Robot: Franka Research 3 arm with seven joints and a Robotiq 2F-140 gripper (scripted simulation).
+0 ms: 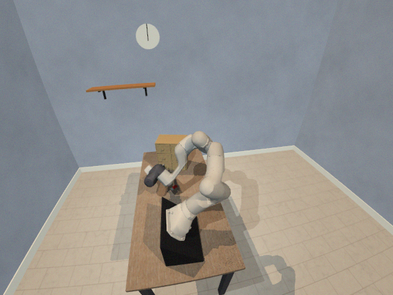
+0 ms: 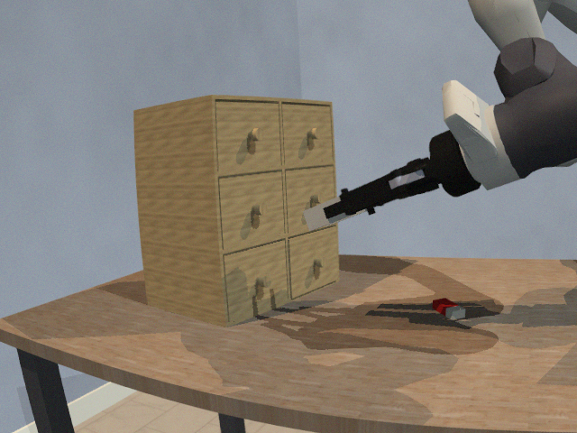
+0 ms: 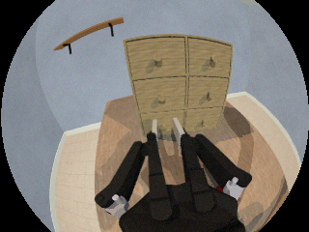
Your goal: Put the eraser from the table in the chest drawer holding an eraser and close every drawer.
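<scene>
The blue eraser lies 190 mm ahead of my hand, 150 mm below it and 50 mm to the right of it.
</scene>
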